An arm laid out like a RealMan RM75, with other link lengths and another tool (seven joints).
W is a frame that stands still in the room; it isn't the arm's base.
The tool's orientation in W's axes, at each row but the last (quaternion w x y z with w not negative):
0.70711 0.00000 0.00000 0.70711
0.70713 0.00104 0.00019 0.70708
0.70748 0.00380 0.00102 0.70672
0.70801 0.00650 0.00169 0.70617
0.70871 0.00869 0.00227 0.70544
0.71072 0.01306 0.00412 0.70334
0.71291 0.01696 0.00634 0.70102
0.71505 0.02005 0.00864 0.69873
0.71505 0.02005 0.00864 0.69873
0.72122 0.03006 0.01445 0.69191
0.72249 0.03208 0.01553 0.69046
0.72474 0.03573 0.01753 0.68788
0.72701 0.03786 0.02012 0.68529
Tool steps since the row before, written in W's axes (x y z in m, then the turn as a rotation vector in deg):
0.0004 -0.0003 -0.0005 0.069 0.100 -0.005
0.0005 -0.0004 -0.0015 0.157 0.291 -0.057
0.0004 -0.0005 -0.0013 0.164 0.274 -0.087
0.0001 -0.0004 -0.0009 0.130 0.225 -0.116
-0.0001 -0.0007 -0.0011 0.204 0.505 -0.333
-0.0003 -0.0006 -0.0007 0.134 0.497 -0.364
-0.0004 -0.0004 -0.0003 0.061 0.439 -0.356
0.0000 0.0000 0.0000 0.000 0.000 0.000
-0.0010 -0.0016 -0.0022 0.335 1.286 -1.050
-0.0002 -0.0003 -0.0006 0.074 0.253 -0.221
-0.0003 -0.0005 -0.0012 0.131 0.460 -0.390
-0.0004 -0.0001 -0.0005 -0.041 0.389 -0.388
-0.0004 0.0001 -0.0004 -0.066 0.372 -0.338
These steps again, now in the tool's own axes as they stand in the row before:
-0.0003 -0.0004 -0.0005 0.100 -0.069 -0.005
-0.0004 -0.0005 -0.0015 0.291 -0.157 -0.057
-0.0005 -0.0004 -0.0013 0.274 -0.164 -0.087
-0.0004 -0.0001 -0.0009 0.225 -0.131 -0.116
-0.0007 0.0001 -0.0011 0.503 -0.207 -0.334
-0.0006 0.0003 -0.0007 0.494 -0.138 -0.367
-0.0004 0.0004 -0.0003 0.435 -0.065 -0.360
0.0000 0.0000 0.0000 0.000 0.000 0.000
-0.0017 0.0009 -0.0022 1.277 -0.348 -1.057
-0.0003 0.0001 -0.0006 0.251 -0.077 -0.222
-0.0005 0.0002 -0.0012 0.457 -0.137 -0.392
-0.0001 0.0004 -0.0005 0.377 0.031 -0.401
0.0001 0.0004 -0.0004 0.360 0.059 -0.352

